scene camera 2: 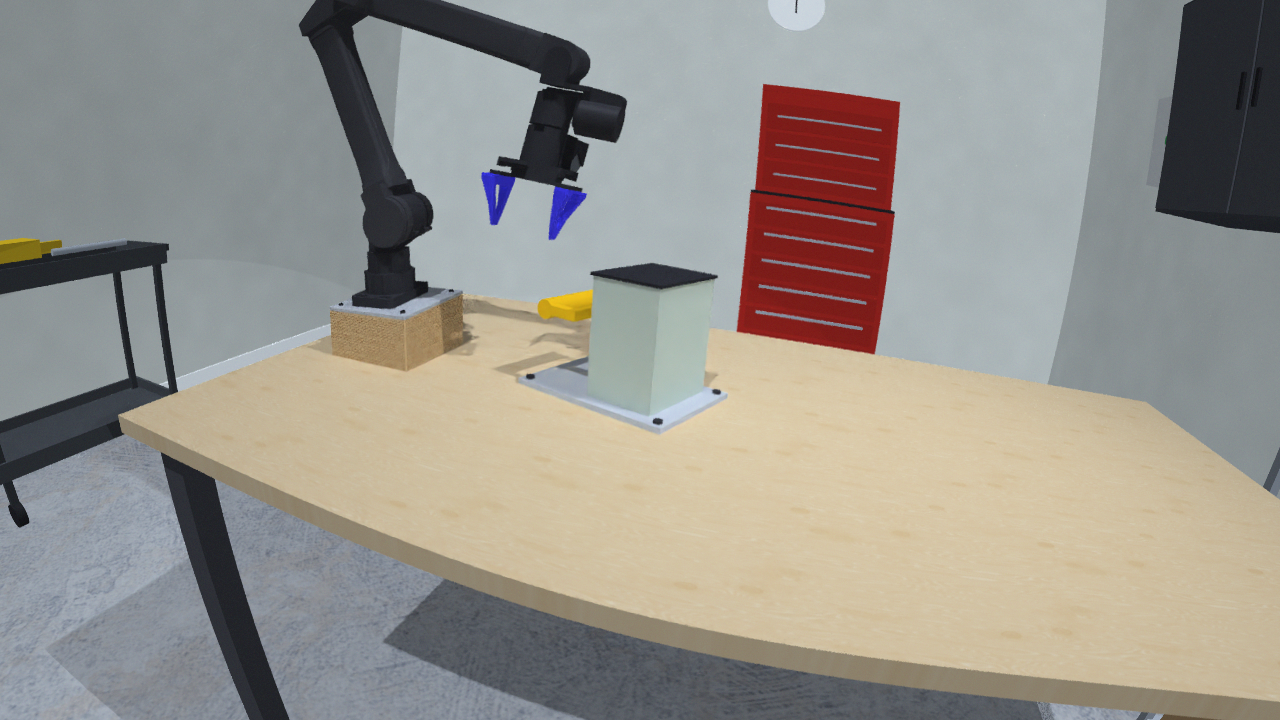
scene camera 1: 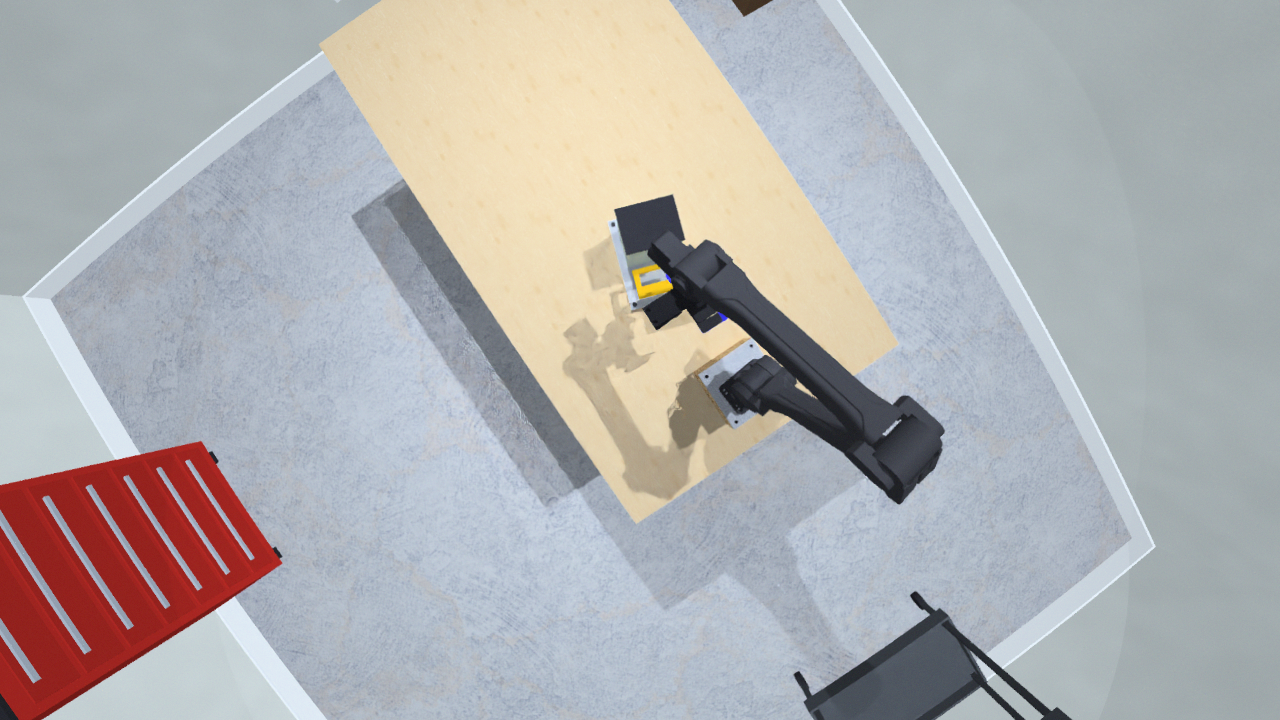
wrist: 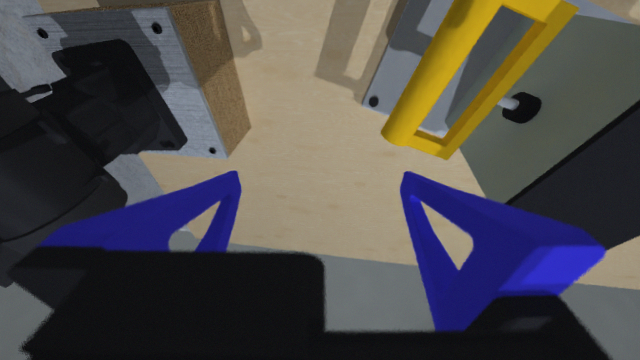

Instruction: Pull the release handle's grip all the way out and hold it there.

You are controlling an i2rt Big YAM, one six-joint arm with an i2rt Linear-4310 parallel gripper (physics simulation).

Scene:
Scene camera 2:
my gripper: 521,231
grey base plate: 568,381
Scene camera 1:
grey base plate: 635,303
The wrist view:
my gripper: 320,180

